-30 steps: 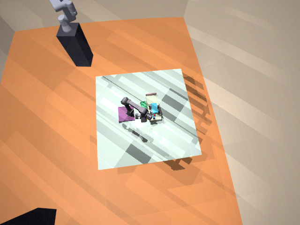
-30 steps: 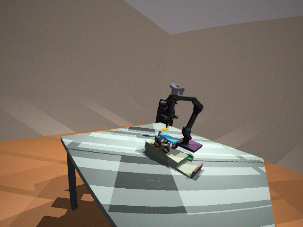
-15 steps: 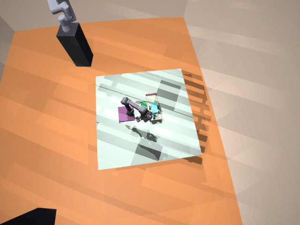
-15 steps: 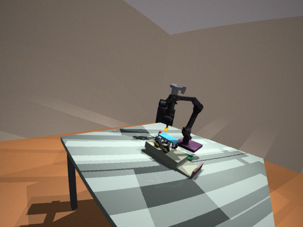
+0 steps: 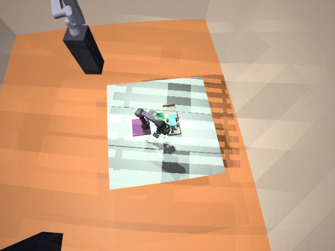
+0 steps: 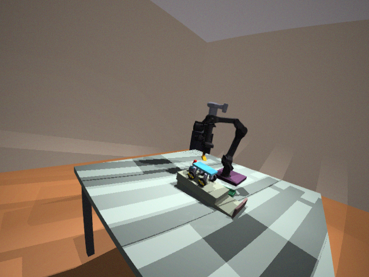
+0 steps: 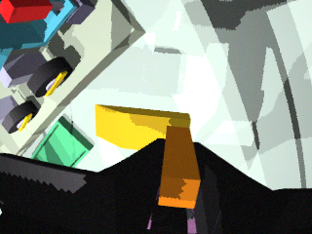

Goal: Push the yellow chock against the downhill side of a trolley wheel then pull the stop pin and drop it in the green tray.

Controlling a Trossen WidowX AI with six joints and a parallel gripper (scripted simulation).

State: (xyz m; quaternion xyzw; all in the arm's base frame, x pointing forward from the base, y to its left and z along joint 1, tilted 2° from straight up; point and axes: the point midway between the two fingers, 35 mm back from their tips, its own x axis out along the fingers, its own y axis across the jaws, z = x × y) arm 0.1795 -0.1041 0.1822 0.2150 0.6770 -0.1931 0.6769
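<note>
The yellow chock lies 1 cm ahead of my gripper tip, 2 cm to the left of it and 1 cm below it. Also, from my gripper tip: ramp 14 cm ahead, 15 cm to the left, 13 cm below; then blue-topped trolley 14 cm ahead, 14 cm to the left, 6 cm below; then stop pin 13 cm ahead, 5 cm to the left, 5 cm below.
</note>
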